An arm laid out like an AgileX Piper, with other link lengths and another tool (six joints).
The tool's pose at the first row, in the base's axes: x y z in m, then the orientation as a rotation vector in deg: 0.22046 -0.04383 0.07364 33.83 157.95 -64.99
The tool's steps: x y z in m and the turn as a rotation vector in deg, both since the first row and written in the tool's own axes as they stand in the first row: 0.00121 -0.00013 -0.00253 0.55 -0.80 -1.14; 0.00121 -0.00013 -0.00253 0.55 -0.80 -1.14; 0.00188 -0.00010 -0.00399 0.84 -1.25 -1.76; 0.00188 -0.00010 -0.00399 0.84 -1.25 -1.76; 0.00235 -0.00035 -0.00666 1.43 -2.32 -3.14; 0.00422 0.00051 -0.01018 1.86 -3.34 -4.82
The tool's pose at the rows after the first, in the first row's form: 0.21943 -0.04178 0.07525 31.81 157.74 -66.00; 0.21943 -0.04178 0.07525 31.81 157.74 -66.00; 0.21890 -0.04053 0.07612 30.70 157.60 -66.53; 0.21890 -0.04053 0.07612 30.70 157.60 -66.53; 0.21851 -0.03869 0.07808 28.18 157.24 -67.62; 0.21730 -0.03510 0.07960 25.28 157.11 -68.51
